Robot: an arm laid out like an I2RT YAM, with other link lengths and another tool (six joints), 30 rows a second.
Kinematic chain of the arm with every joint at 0, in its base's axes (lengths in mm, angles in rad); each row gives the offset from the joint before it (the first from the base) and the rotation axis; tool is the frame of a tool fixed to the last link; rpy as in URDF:
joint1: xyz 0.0 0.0 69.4 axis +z
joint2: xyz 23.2 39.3 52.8 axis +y
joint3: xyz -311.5 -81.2 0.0 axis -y
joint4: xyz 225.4 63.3 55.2 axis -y
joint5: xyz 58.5 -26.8 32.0 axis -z
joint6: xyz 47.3 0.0 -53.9 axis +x
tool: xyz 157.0 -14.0 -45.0 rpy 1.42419 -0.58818 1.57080
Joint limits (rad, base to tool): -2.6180..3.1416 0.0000..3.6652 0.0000..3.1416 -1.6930..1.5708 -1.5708..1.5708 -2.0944..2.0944
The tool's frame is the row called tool.
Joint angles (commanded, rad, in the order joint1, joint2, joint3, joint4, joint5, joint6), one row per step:
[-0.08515 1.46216 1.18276 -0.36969 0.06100 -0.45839]
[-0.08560 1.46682 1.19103 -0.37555 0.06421 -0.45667]
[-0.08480 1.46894 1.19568 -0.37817 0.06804 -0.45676]
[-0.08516 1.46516 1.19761 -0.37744 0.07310 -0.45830]
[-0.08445 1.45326 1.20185 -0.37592 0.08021 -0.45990]
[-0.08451 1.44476 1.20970 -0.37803 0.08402 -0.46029]
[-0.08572 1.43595 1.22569 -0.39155 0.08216 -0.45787]
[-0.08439 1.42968 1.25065 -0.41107 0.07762 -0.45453]
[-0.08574 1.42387 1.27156 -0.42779 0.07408 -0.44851]
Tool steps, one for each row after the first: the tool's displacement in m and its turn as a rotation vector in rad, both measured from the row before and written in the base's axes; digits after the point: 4 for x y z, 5 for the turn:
[0.0008 -0.0008 0.0006 -0.00039 0.00218 -0.00404]
[0.0005 -0.0005 0.0007 -0.00238 0.00030 -0.00219]
[-0.0001 -0.0012 0.0025 -0.00480 -0.00595 -0.00347]
[-0.0004 -0.0012 0.0067 -0.00697 -0.01701 -0.00406]
[0.0000 -0.0008 0.0061 -0.00372 -0.01394 -0.00293]
[-0.0007 0.0000 0.0073 0.00205 -0.01170 -0.00106]
[0.0003 0.0015 0.0089 0.00427 -0.01238 0.00322]
[-0.0003 0.0004 0.0075 0.00605 -0.01101 -0.00171]

